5 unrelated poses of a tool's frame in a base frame.
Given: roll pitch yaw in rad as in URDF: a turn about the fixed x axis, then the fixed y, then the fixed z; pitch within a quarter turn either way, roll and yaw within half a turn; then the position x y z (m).
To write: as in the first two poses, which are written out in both.
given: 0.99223, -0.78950, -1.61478, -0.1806, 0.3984, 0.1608
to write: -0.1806, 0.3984, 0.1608, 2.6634, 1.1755, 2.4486
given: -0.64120, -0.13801, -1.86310, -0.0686, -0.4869, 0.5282
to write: -0.0686, -0.4869, 0.5282, -0.1100, 0.6538, -1.7990
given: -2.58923, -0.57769, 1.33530, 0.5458, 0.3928, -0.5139
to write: 0.5458, 0.3928, -0.5139, 2.1811, 2.3648, -2.4639
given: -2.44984, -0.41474, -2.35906, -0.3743, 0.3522, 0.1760
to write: -0.3743, 0.3522, 0.1760, -1.2410, 2.3530, -2.1749
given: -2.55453, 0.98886, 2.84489, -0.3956, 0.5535, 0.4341
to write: -0.3956, 0.5535, 0.4341, -0.9692, 2.0461, -0.3495
